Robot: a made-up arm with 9 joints. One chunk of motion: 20 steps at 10 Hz.
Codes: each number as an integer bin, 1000 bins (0 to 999) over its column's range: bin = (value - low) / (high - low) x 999, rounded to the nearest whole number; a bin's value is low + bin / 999 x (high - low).
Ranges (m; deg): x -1.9..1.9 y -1.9..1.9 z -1.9..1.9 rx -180..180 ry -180..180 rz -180..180
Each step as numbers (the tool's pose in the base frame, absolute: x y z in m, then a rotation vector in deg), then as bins.
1 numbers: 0.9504 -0.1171 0.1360 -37.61 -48.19 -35.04
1 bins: 749 469 535 395 366 402
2 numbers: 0.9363 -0.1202 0.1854 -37.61 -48.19 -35.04
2 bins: 746 468 548 395 366 402
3 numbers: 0.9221 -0.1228 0.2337 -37.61 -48.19 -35.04
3 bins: 742 467 561 395 366 402
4 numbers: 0.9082 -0.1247 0.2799 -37.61 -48.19 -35.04
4 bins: 738 467 573 395 366 402
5 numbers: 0.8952 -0.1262 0.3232 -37.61 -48.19 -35.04
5 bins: 735 466 584 395 366 402
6 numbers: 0.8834 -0.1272 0.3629 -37.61 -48.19 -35.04
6 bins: 732 466 595 395 366 402
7 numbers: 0.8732 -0.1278 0.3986 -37.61 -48.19 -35.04
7 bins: 729 466 604 395 366 402
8 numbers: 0.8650 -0.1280 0.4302 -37.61 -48.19 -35.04
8 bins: 727 466 613 395 366 402
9 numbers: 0.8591 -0.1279 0.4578 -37.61 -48.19 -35.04
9 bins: 725 466 620 395 366 402
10 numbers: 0.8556 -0.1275 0.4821 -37.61 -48.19 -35.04
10 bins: 724 466 626 395 366 402
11 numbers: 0.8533 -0.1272 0.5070 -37.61 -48.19 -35.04
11 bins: 724 466 633 395 366 402
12 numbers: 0.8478 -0.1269 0.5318 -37.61 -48.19 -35.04
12 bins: 722 466 639 395 366 402
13 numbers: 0.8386 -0.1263 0.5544 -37.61 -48.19 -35.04
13 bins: 720 466 645 395 366 402
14 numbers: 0.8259 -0.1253 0.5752 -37.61 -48.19 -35.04
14 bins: 717 467 651 395 366 402
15 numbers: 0.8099 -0.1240 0.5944 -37.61 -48.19 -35.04
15 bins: 712 467 656 395 366 402
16 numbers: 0.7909 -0.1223 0.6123 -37.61 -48.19 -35.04
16 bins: 707 467 660 395 366 402
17 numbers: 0.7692 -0.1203 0.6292 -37.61 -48.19 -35.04
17 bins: 702 468 665 395 366 402
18 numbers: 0.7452 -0.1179 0.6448 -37.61 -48.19 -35.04
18 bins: 695 469 669 395 366 402
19 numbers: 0.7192 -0.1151 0.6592 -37.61 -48.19 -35.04
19 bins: 689 469 673 395 366 402
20 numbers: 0.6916 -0.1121 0.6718 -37.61 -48.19 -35.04
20 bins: 681 470 676 395 366 402
